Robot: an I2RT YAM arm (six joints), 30 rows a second.
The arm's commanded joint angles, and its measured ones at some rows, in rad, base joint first. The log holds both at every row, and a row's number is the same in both.
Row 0, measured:
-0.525 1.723 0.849 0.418 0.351 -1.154
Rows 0 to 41, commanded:
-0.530 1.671 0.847 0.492 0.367 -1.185
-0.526 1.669 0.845 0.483 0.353 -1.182
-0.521 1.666 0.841 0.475 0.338 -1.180
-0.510 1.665 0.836 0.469 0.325 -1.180
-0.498 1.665 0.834 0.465 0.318 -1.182
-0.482 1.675 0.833 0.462 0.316 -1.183
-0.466 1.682 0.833 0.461 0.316 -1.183
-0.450 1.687 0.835 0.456 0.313 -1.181
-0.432 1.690 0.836 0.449 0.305 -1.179
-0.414 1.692 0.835 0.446 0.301 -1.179
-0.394 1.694 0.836 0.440 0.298 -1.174
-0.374 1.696 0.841 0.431 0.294 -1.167
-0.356 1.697 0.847 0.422 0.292 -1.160
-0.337 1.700 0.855 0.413 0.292 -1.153
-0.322 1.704 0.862 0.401 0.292 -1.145
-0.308 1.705 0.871 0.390 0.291 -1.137
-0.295 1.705 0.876 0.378 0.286 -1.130
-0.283 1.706 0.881 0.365 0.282 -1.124
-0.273 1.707 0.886 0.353 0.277 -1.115
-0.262 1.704 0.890 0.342 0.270 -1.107
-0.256 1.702 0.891 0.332 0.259 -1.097
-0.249 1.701 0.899 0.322 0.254 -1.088
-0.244 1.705 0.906 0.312 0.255 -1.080
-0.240 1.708 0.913 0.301 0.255 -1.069
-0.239 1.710 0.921 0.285 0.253 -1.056
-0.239 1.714 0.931 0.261 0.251 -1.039
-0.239 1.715 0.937 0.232 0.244 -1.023
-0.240 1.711 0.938 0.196 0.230 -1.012
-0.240 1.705 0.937 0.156 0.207 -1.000
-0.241 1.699 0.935 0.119 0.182 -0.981
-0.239 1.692 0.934 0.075 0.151 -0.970
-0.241 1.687 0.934 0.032 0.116 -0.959
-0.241 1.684 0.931 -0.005 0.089 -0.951
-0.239 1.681 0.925 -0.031 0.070 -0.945
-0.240 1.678 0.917 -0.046 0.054 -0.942
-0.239 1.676 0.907 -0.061 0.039 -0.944
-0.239 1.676 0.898 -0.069 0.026 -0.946
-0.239 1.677 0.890 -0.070 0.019 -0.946
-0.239 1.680 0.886 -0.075 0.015 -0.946
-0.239 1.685 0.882 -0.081 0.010 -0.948
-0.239 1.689 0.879 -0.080 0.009 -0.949
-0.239 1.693 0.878 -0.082 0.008 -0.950
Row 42, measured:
-0.239 1.706 0.892 -0.029 0.077 -0.973
